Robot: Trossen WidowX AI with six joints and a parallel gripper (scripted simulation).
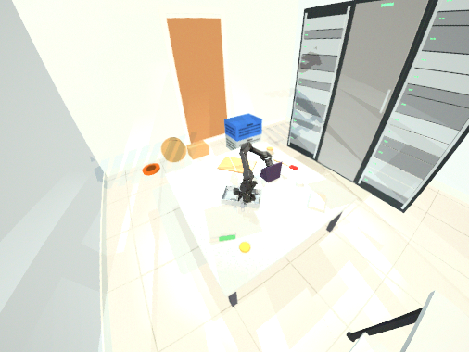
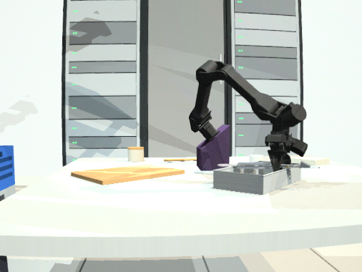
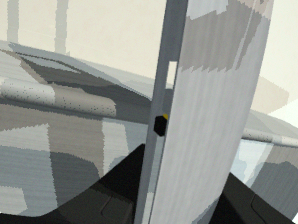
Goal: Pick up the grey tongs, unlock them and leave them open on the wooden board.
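My gripper tip is now 50 mm past the roasting tin and 30 mm to the left of it. From my gripper tip the other things lie so: jar (780 mm behind, 370 mm to the right); wooden board (430 mm to the right, 340 mm behind, 20 mm below).
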